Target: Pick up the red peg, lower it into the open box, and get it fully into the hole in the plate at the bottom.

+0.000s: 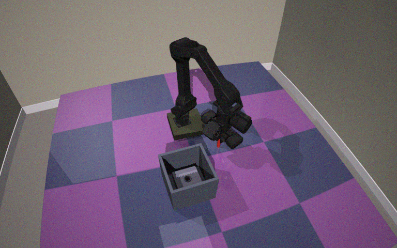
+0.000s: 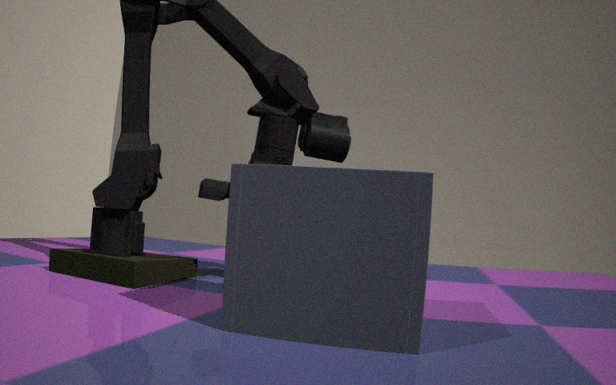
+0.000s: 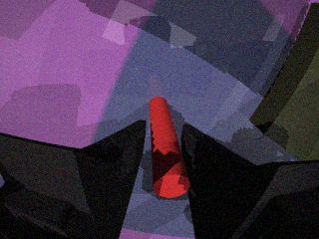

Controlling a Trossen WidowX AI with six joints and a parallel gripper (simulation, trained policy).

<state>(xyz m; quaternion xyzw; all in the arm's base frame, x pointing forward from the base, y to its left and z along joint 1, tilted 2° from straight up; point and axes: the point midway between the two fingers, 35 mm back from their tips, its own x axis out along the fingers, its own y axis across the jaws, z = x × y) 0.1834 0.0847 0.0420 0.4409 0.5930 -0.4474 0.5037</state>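
My gripper tip is 10 mm below the red peg. The rest, counted from my gripper tip: grey plate (120 mm ahead, 210 mm to the right, 10 mm above).
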